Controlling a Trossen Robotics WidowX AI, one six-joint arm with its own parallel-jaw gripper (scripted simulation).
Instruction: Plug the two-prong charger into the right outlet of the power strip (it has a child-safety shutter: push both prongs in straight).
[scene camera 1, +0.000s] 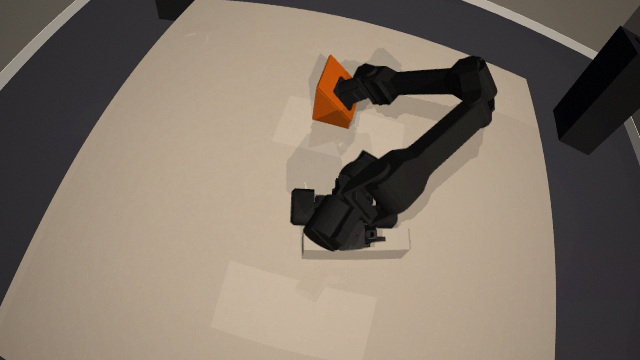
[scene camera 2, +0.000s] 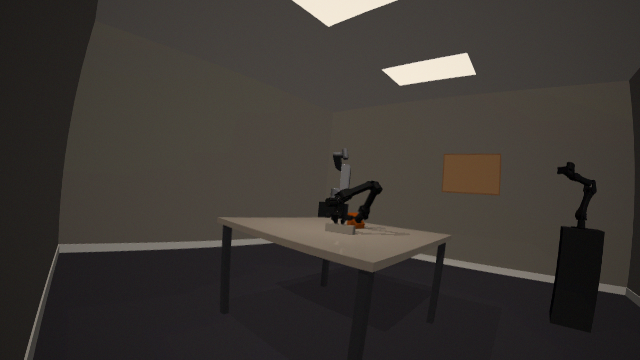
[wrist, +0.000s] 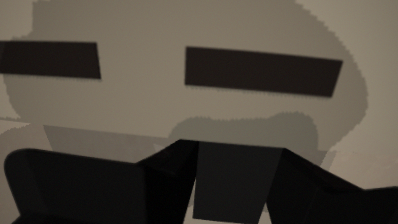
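You can find my gripper (scene camera 1: 337, 224) in that picture, and the wrist view has my gripper (wrist: 229, 142) in it as well.
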